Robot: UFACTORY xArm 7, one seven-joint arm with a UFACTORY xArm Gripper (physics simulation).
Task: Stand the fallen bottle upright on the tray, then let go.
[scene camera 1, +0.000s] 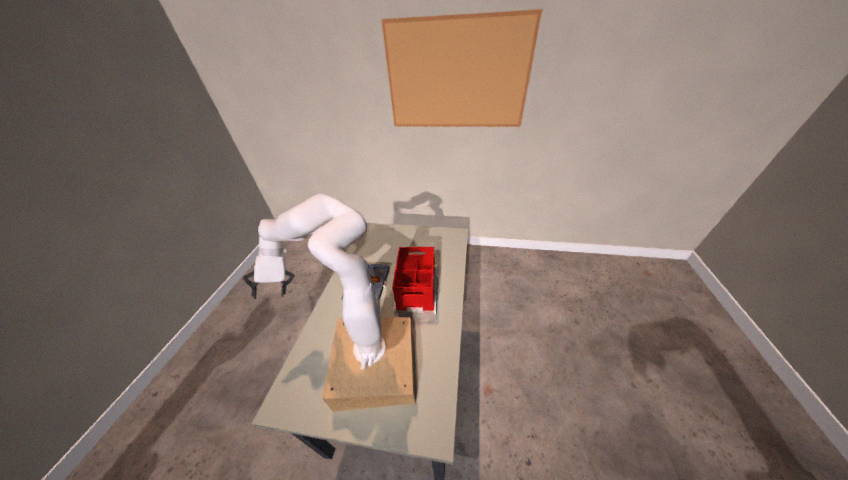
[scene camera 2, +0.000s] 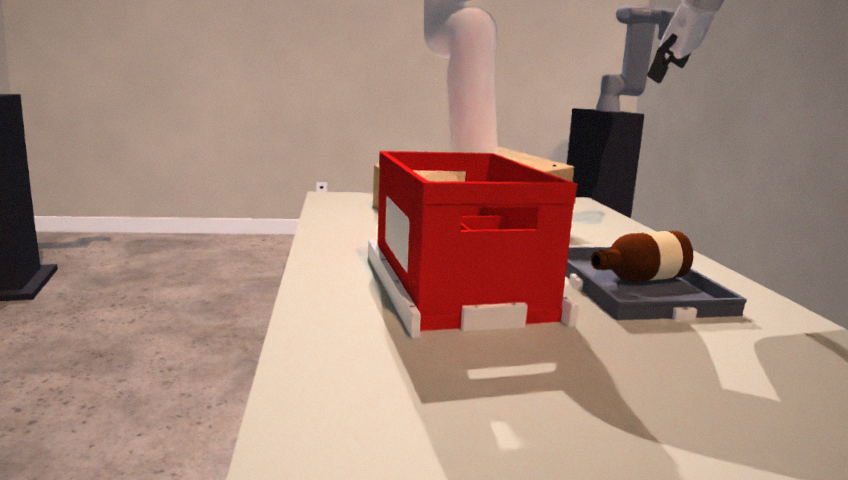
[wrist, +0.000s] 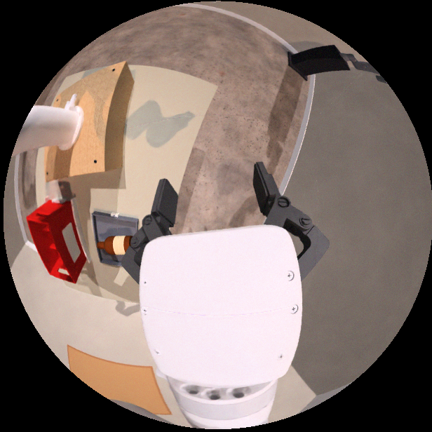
Labels:
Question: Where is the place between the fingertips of my gripper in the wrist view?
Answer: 211, 178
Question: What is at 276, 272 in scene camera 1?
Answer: My gripper.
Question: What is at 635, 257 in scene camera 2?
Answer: A brown bottle.

